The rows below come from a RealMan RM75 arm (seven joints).
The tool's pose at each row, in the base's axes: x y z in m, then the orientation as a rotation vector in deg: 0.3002, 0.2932, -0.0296, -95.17, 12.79, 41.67; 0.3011, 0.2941, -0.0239, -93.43, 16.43, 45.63; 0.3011, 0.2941, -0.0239, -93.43, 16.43, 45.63; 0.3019, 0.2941, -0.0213, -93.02, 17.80, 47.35; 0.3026, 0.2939, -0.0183, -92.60, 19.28, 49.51; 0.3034, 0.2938, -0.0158, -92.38, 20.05, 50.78; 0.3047, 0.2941, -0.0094, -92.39, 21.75, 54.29; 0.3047, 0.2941, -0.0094, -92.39, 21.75, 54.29; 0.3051, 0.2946, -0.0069, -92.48, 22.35, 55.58; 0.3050, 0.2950, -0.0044, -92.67, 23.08, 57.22; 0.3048, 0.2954, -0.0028, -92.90, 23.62, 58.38; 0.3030, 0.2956, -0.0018, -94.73, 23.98, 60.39
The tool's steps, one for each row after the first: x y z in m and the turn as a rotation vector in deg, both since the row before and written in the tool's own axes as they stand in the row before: -0.0023, -0.0053, 0.0002, 1.33, -0.98, 4.62; 0.0000, 0.0000, 0.0000, 0.00, 0.00, 0.00; -0.0011, -0.0025, -0.0003, 0.18, -0.41, 1.91; -0.0015, -0.0026, -0.0005, 0.05, -0.59, 2.25; -0.0012, -0.0023, -0.0004, -0.03, -0.39, 1.26; -0.0036, -0.0055, -0.0002, -0.77, -1.03, 3.26; 0.0000, 0.0000, 0.0000, 0.00, 0.00, 0.00; -0.0015, -0.0021, 0.0003, -0.38, -0.35, 1.19; -0.0019, -0.0017, 0.0004, -0.56, -0.42, 1.49; -0.0013, -0.0010, 0.0004, -0.48, -0.24, 1.08; -0.0018, 0.0006, 0.0009, -2.18, -0.03, 1.61
